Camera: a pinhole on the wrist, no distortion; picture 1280 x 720 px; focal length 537.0 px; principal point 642.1 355.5 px. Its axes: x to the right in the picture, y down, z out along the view. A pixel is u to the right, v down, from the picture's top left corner.
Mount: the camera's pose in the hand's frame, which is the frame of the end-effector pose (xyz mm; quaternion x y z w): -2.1 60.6 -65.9 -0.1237 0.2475 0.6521 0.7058
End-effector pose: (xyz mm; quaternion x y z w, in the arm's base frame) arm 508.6 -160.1 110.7 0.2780 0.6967 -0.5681 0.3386
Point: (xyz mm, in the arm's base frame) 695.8 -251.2 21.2
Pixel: 646.6 566.8
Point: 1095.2 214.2 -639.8
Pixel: outside the picture
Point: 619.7 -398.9 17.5
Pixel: 390.5 439.6
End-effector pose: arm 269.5 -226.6 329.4 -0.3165 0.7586 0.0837 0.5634
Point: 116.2 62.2 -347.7
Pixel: outside the picture
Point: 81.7 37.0 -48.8
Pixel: 948.1 60.9
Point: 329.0 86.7 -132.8
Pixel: 652.8 166.5
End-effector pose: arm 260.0 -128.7 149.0 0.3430 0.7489 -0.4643 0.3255
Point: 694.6 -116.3 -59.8
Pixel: 997.4 571.4
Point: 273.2 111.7 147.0
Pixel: behind the camera
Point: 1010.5 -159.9 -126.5
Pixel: 1028.4 659.1
